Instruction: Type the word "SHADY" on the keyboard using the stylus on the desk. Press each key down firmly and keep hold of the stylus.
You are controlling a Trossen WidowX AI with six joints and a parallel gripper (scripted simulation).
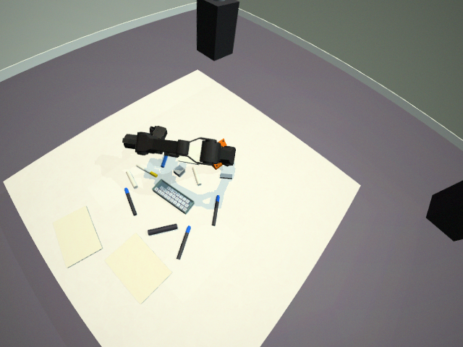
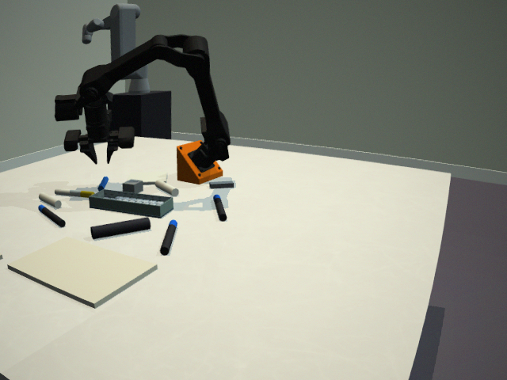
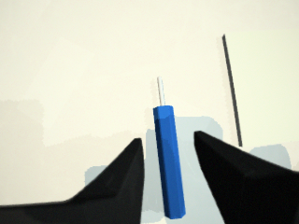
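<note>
The blue stylus lies 50 mm below my gripper tip, 10 mm to the right of it and 10 mm behind it. From my gripper tip the other things lie so: grey stylus tip (50 mm below, 40 mm behind, 30 mm to the right); yellow-tipped white pen (110 mm ahead, 50 mm below, 20 mm to the left); grey cube (120 mm to the left, 50 mm below).
</note>
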